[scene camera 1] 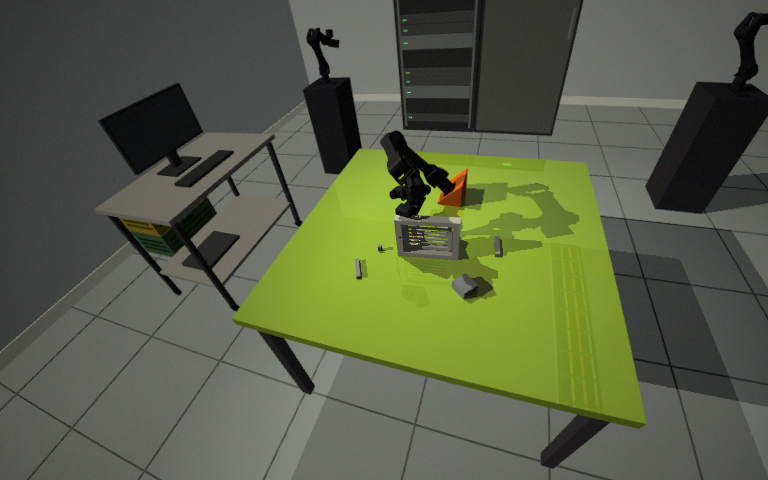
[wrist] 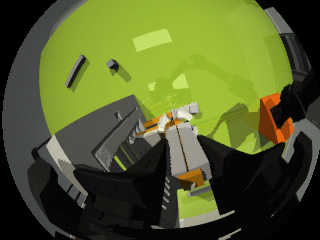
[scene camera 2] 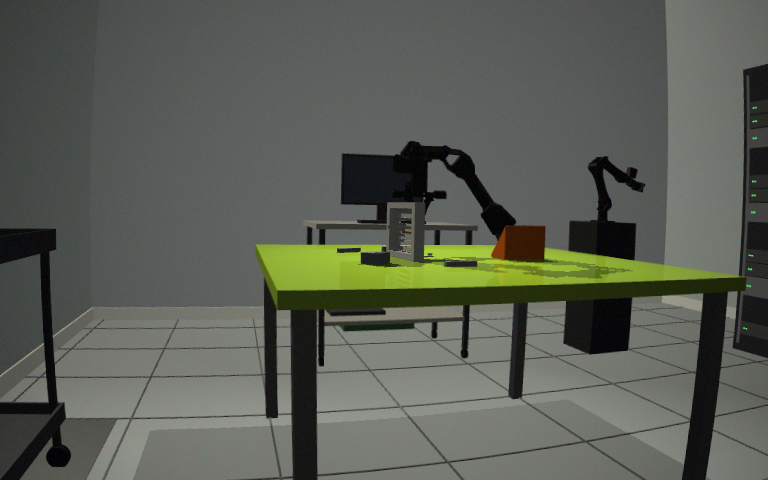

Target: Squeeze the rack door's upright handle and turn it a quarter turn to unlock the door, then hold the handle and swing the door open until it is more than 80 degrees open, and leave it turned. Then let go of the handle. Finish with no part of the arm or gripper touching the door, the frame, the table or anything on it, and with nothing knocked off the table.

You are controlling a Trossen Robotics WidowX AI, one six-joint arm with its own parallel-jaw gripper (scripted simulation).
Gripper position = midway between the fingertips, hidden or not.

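Observation:
Scene camera 2: my gripper [scene camera 2: 418,219] is visible. Wrist view: the gripper [wrist: 181,141] appears here too, together with a door handle [wrist: 194,179].

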